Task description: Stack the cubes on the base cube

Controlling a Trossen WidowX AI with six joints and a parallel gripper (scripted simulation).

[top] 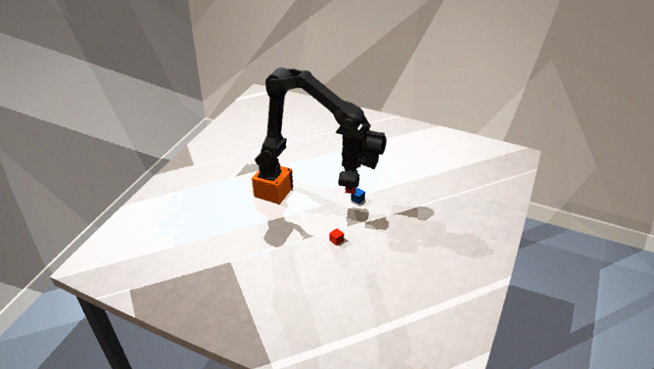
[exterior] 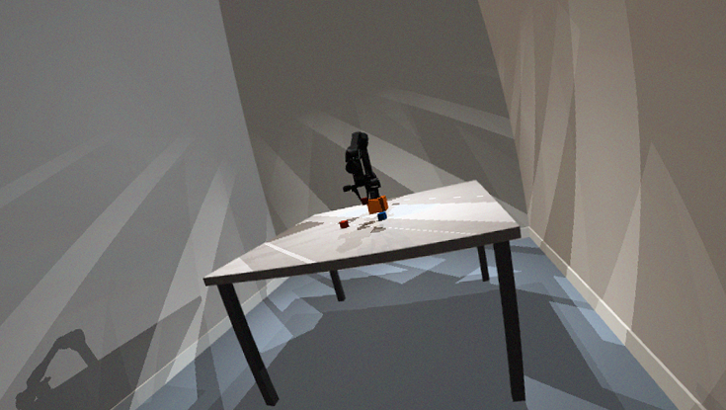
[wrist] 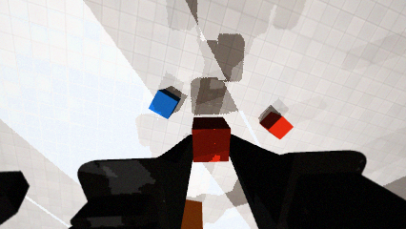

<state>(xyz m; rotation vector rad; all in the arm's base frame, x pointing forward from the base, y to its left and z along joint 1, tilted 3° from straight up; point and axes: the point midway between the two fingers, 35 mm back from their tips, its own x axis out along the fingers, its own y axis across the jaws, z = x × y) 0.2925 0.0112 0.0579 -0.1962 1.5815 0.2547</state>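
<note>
Now: the blue cube 70 mm to the left of my gripper tip and 100 mm below it. From my gripper tip the other things lie so: red cube (10 mm ahead, 140 mm to the right, 100 mm below).
</note>
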